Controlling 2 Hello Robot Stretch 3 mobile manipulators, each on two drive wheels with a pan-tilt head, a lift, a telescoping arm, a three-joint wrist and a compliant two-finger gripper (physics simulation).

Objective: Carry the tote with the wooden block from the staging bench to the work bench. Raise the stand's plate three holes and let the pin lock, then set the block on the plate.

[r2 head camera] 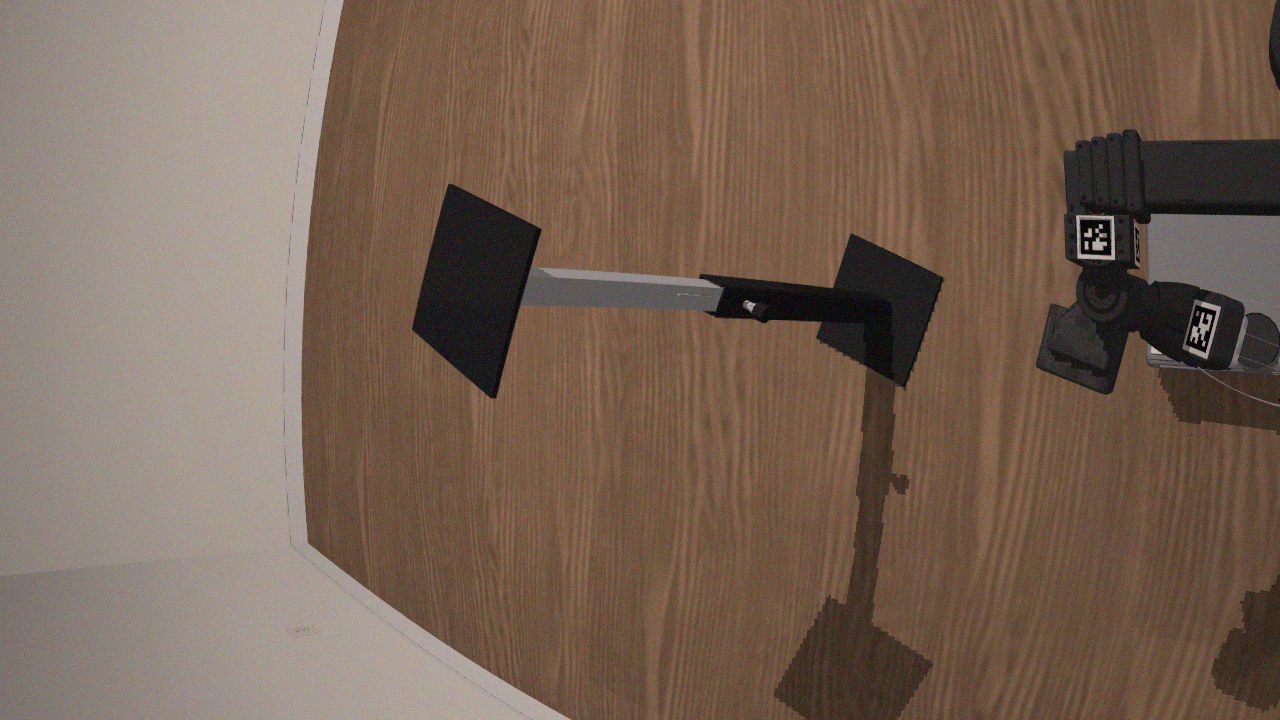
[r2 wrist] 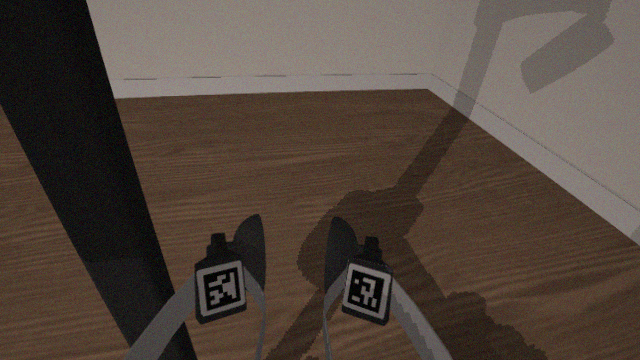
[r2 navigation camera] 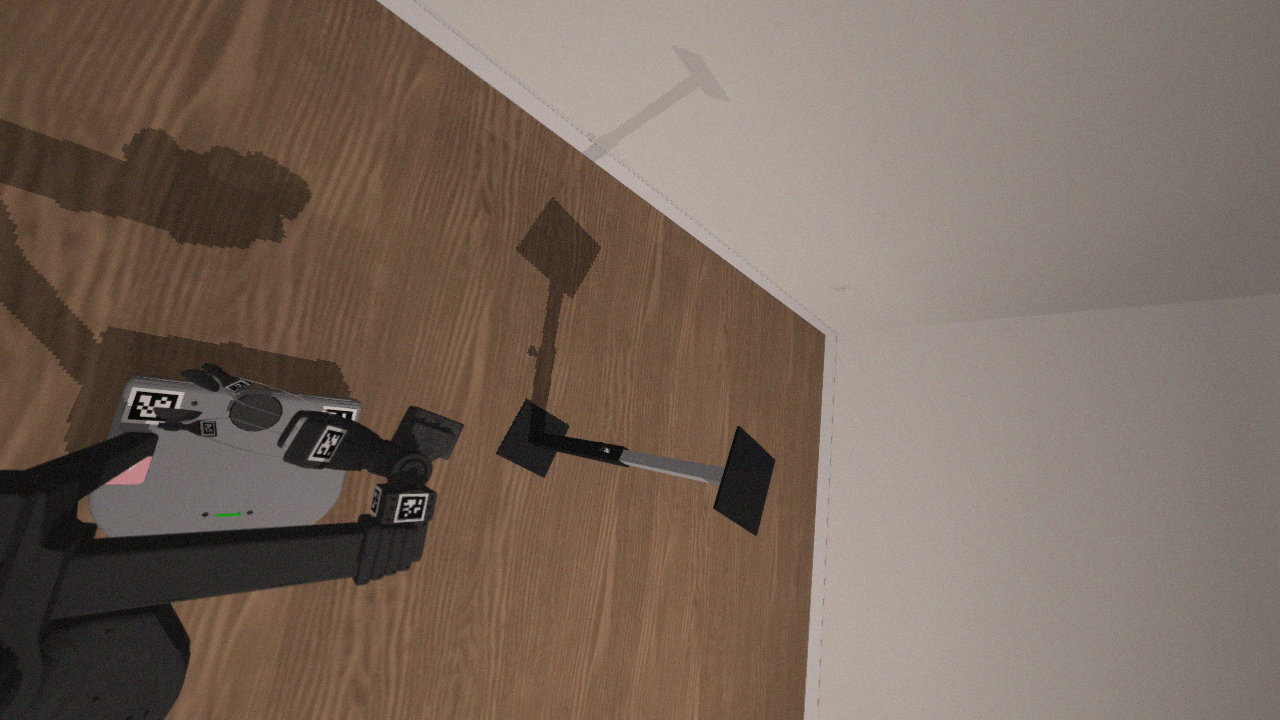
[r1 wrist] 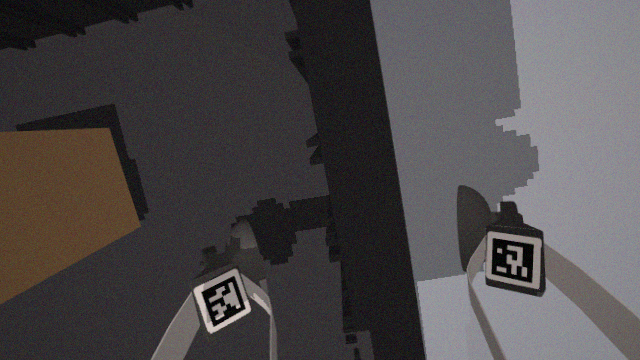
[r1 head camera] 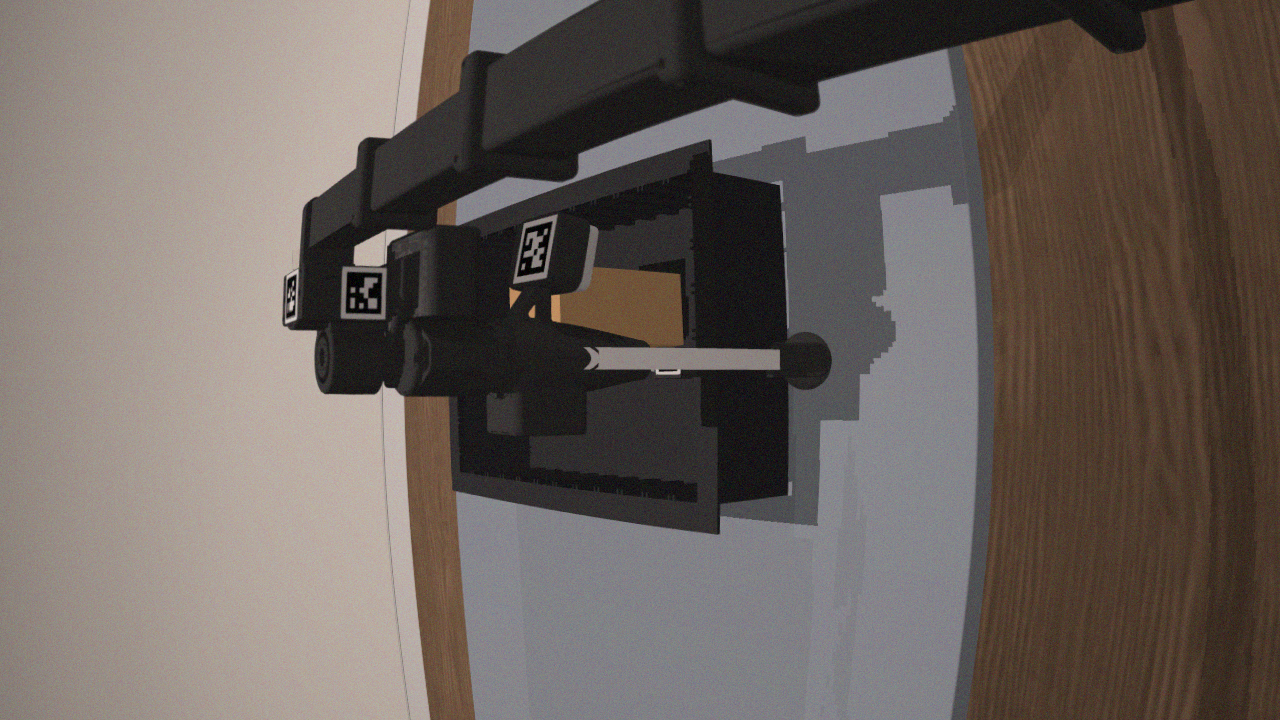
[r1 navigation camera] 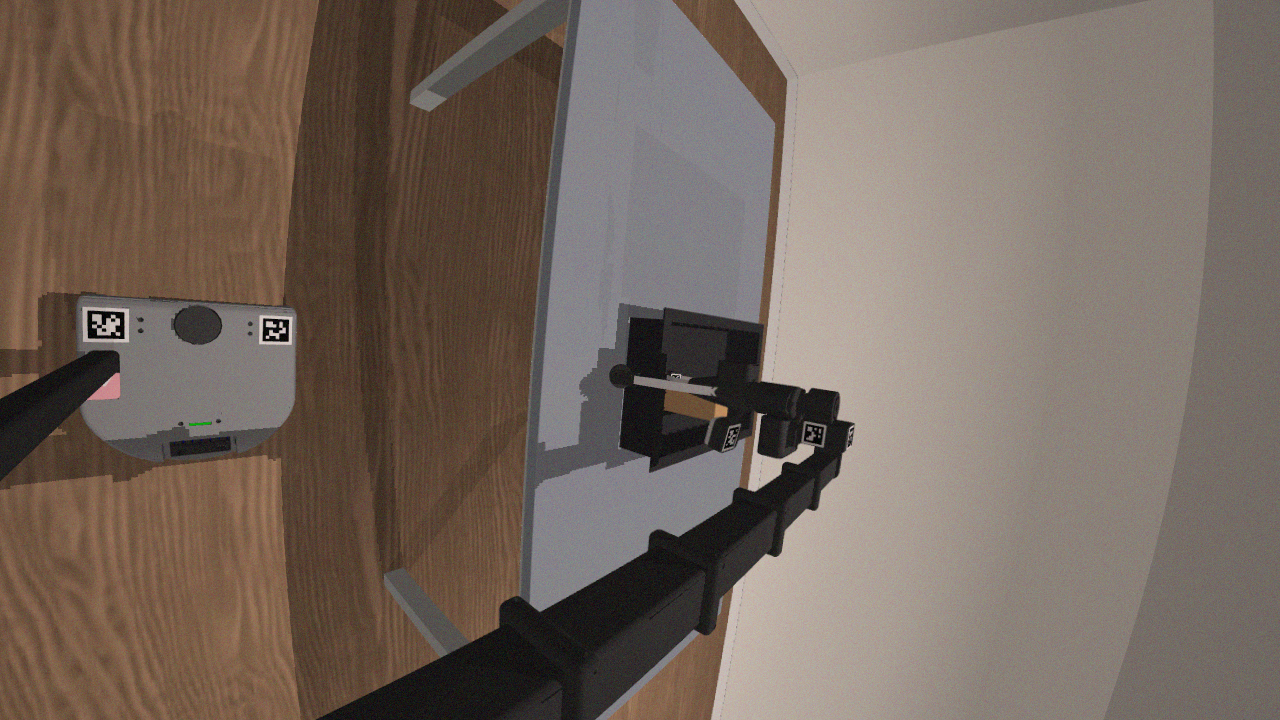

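The black tote (r1 head camera: pixel 747 268) (r1 navigation camera: pixel 640 429) (r1 wrist: pixel 350 100) stands upright on a blue-grey bench (r1 head camera: pixel 626 626) (r1 navigation camera: pixel 599 223). The wooden block (r1 head camera: pixel 626 308) (r1 navigation camera: pixel 693 407) (r1 wrist: pixel 60 200) lies inside it. The r1 gripper (r1 head camera: pixel 733 360) (r1 navigation camera: pixel 648 379) (r1 wrist: pixel 360 227) is open wide astride a tote wall, one finger inside and one outside, with gaps on both sides. The stand's black plate (r2 head camera: pixel 474 291) (r2 navigation camera: pixel 744 481) tops a grey post (r2 head camera: pixel 626 290) (r2 navigation camera: pixel 671 463) in a black sleeve with a side pin (r2 head camera: pixel 754 308) (r2 navigation camera: pixel 606 449). The r2 gripper (r2 navigation camera: pixel 189 395) (r2 wrist: pixel 296 250) is partly open and empty, away from the stand.
The r1 base (r1 navigation camera: pixel 187 376) stands in front of the bench, and its extended arm (r1 navigation camera: pixel 626 608) reaches over it. The r2 base (r2 navigation camera: pixel 223 474) stands near the stand's square foot (r2 head camera: pixel 859 264) (r2 navigation camera: pixel 519 443). Walls meet behind the stand. A dark bar (r2 wrist: pixel 75 150) crosses the r2 wrist view's left.
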